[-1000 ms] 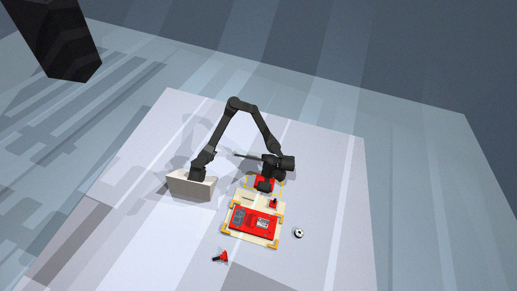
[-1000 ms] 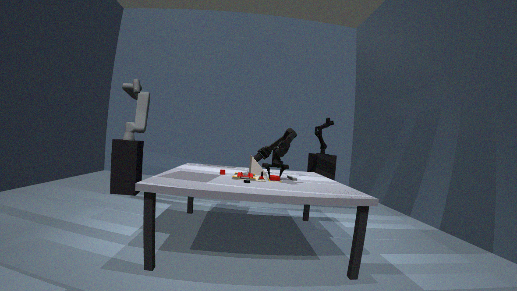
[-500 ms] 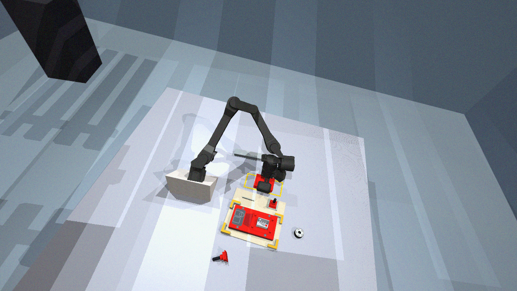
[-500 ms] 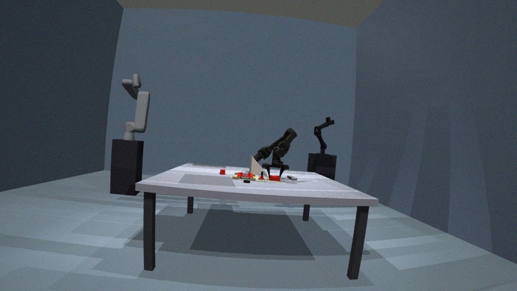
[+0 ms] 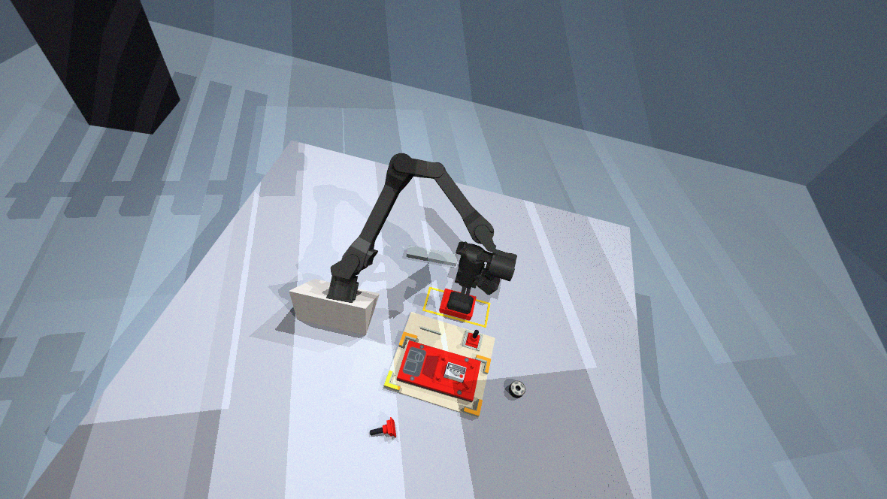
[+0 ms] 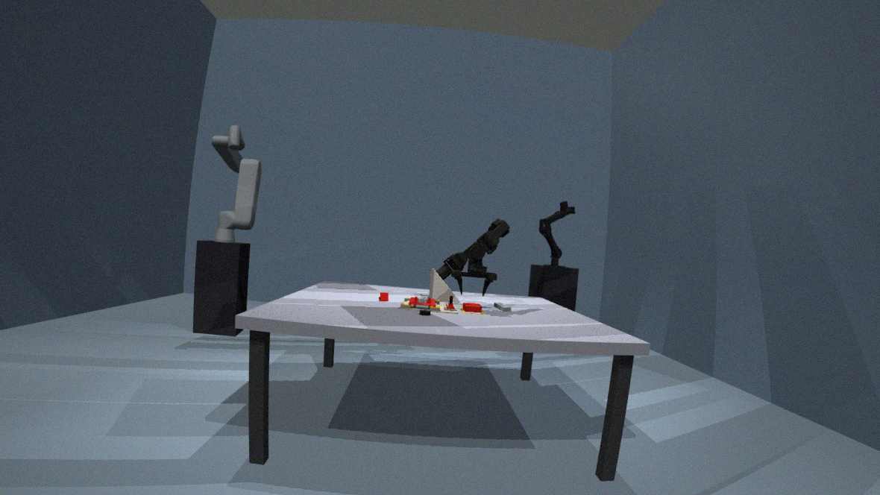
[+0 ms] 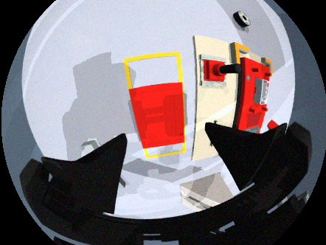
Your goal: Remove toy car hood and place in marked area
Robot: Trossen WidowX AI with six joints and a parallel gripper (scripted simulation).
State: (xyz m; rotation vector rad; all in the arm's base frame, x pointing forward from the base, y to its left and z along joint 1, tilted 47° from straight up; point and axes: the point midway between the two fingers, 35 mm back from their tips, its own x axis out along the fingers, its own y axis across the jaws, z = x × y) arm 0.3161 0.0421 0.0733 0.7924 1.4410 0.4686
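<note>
My gripper tip is now 50 mm above the flat red hood. The rest, counted from my gripper tip: small wheel 170 mm ahead, 230 mm to the right, 50 mm below.
</note>
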